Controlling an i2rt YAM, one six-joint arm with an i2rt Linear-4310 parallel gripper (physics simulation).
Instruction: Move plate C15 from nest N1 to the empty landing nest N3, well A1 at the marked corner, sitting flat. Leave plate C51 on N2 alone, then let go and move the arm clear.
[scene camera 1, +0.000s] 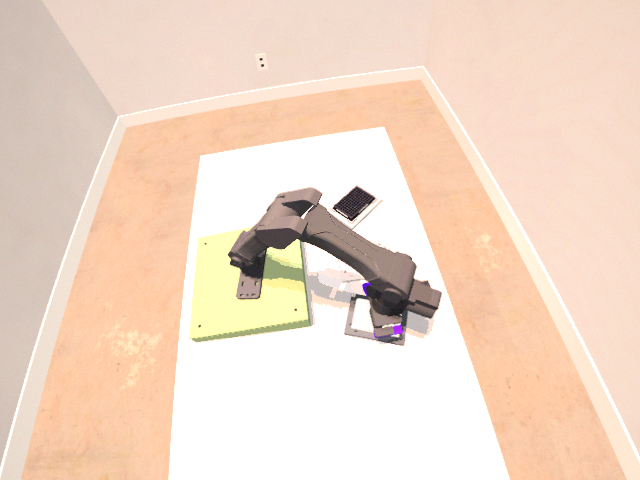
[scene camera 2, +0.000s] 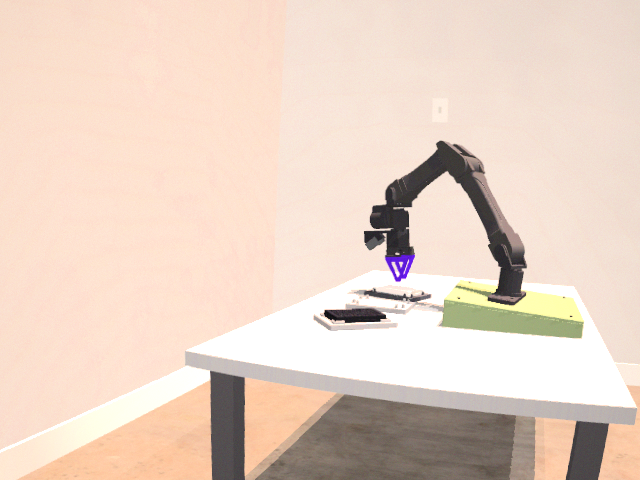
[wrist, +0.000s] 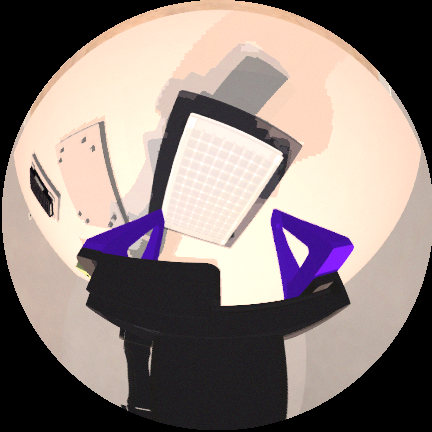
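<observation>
A white plate (scene camera 1: 361, 315) (scene camera 2: 397, 290) (wrist: 220, 180) sits in a dark nest (scene camera 1: 349, 317) (scene camera 2: 423, 296) (wrist: 172, 140). An empty pale nest (scene camera 2: 379, 305) (wrist: 82, 175) with small corner posts is beside it, mostly hidden by the arm in scene camera 1. A black plate (scene camera 1: 354, 203) (scene camera 2: 355, 314) (wrist: 41, 192) sits in another pale nest (scene camera 1: 368, 210) (scene camera 2: 356, 325) (wrist: 56, 200). Plate and nest labels are not readable. My gripper (scene camera 1: 382, 310) (scene camera 2: 398, 279) (wrist: 217, 214) points down, open and empty, a little above the white plate.
The arm stands on a yellow-green base block (scene camera 1: 248, 320) (scene camera 2: 511, 322) beside the nests. The white table (scene camera 1: 310, 413) (scene camera 2: 413, 361) carries everything. Its edge (scene camera 2: 361, 383) shows in scene camera 2. The forearm reaches over the space between the block and the nests.
</observation>
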